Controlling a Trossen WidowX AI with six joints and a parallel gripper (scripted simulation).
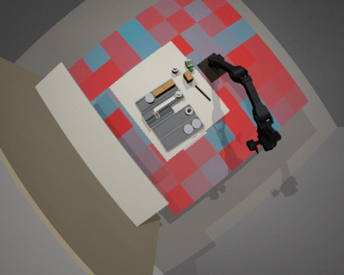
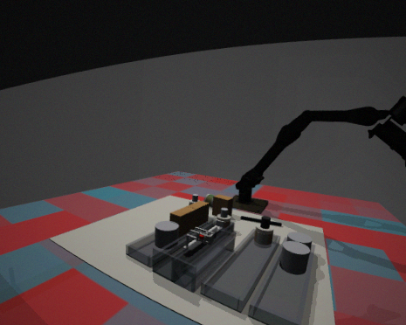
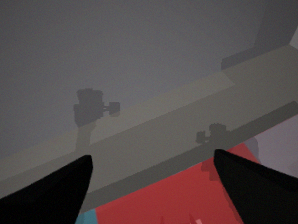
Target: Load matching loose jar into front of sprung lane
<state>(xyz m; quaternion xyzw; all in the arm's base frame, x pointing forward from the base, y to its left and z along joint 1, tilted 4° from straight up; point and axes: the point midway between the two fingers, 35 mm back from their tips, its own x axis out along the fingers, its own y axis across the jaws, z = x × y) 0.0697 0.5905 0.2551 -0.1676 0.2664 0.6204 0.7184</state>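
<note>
My gripper tip is now 50 cm to the left of the red mark, 42 cm short of it and 16 cm above it. Also, from my gripper tip: black bar: 48 cm to the right, 23 cm below, 9 cm ahead; then sprung lane: 51 cm to the right, 39 cm ahead, 21 cm below.
</note>
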